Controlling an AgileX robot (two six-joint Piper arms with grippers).
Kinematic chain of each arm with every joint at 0, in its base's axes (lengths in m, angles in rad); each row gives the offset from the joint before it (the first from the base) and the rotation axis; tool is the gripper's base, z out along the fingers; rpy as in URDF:
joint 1: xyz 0 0 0.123 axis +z
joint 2: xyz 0 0 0 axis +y
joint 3: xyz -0.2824 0 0.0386 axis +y
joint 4: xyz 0.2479 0 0.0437 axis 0.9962 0 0.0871
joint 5: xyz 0 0 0 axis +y
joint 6: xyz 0.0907 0 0.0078 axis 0.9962 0 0.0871
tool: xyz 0 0 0 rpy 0 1.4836 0
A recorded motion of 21 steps. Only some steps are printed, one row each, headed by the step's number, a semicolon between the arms.
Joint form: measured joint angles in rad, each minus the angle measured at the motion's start. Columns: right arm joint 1, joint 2, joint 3, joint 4, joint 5, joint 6; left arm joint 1, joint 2, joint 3, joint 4, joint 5, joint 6.
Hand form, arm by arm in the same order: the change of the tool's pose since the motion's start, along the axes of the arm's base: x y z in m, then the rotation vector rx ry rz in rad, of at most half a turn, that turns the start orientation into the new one. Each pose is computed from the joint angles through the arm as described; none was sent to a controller.
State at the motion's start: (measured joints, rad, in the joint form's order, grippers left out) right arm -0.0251 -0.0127 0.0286 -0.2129 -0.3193 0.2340; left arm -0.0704 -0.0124 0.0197 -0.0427 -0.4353 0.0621
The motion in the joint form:
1: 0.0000 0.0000 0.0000 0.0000 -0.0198 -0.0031; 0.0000 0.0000 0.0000 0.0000 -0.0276 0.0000
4: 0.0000 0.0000 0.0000 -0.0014 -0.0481 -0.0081; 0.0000 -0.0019 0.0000 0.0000 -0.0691 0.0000
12: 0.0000 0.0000 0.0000 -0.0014 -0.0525 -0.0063; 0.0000 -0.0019 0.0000 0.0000 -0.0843 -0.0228
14: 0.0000 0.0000 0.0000 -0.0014 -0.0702 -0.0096; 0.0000 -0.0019 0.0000 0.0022 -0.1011 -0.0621
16: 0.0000 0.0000 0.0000 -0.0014 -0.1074 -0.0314; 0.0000 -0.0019 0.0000 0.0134 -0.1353 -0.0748
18: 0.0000 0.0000 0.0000 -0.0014 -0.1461 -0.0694; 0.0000 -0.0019 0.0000 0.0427 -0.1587 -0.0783
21: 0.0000 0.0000 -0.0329 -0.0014 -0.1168 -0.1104; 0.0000 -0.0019 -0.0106 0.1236 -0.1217 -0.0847
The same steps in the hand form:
1: -0.0007 0.0004 0.0016 -0.0036 -0.0195 0.0030; -0.0013 0.0002 0.0022 -0.0020 -0.0275 0.0012
4: -0.0017 0.0010 0.0039 -0.0107 -0.0473 0.0069; -0.0035 0.0005 0.0054 -0.0052 -0.0707 0.0029
12: -0.0019 0.0010 0.0043 -0.0093 -0.0515 0.0085; -0.0043 0.0006 0.0066 -0.0257 -0.0850 -0.0085
14: -0.0026 0.0014 0.0057 -0.0129 -0.0690 0.0109; -0.0051 0.0006 0.0078 -0.0578 -0.1003 -0.0290
16: -0.0041 0.0021 0.0086 -0.0341 -0.1066 0.0094; -0.0070 0.0003 0.0104 -0.0591 -0.1345 -0.0353
18: -0.0058 0.0028 0.0116 -0.0695 -0.1467 0.0003; -0.0084 -0.0010 0.0121 -0.0340 -0.1593 -0.0371
21: -0.0074 0.0023 0.0201 -0.1063 -0.1529 -0.0242; -0.0077 -0.0050 0.0126 0.0429 -0.1367 -0.0383

